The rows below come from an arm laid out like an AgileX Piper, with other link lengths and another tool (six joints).
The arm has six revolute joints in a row. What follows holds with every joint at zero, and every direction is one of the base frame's.
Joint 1 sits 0.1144 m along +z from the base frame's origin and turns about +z.
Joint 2 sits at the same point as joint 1 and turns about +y.
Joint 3 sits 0.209 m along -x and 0.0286 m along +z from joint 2 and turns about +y.
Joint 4 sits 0.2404 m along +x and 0.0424 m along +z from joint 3 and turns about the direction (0.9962, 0, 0.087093).
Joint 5 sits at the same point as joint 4 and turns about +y.
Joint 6 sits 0.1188 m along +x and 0.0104 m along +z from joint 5 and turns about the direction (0.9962, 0, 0.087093).
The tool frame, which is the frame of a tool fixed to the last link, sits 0.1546 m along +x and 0.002 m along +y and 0.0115 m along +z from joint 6; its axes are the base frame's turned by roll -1.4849, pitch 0.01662 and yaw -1.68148 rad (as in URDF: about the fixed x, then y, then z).
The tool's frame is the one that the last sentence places.
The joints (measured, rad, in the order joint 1, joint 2, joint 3, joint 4, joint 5, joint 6), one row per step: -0.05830, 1.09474, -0.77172, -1.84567, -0.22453, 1.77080; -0.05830, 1.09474, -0.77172, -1.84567, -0.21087, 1.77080; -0.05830, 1.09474, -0.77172, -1.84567, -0.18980, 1.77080; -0.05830, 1.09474, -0.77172, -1.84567, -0.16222, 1.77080; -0.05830, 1.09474, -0.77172, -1.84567, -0.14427, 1.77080; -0.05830, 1.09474, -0.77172, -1.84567, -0.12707, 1.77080
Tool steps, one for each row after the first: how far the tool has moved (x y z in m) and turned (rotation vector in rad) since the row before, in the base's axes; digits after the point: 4 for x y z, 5 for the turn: 0.0008, -0.0036, 0.0008, -0.00328, -0.00352, -0.01278; 0.0012, -0.0055, 0.0012, -0.00506, -0.00543, -0.01972; 0.0014, -0.0073, 0.0016, -0.00663, -0.00711, -0.02581; 0.0008, -0.0047, 0.0011, -0.00431, -0.00463, -0.01680; 0.0007, -0.0045, 0.0011, -0.00413, -0.00444, -0.01610
